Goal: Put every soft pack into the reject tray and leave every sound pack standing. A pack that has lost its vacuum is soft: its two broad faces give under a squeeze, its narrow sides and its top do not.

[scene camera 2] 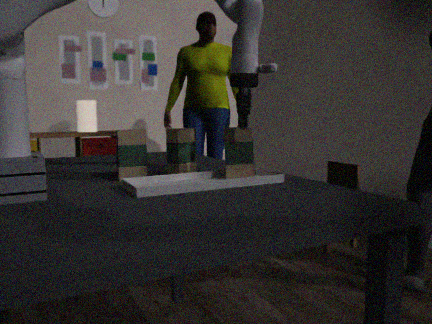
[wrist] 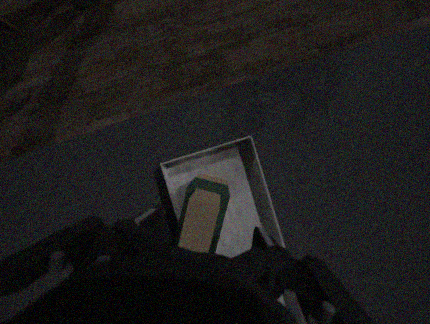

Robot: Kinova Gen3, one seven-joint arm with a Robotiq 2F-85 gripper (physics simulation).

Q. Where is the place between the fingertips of my gripper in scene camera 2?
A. At 242, 128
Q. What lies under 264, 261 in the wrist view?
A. My gripper.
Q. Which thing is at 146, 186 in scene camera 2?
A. A white reject tray.
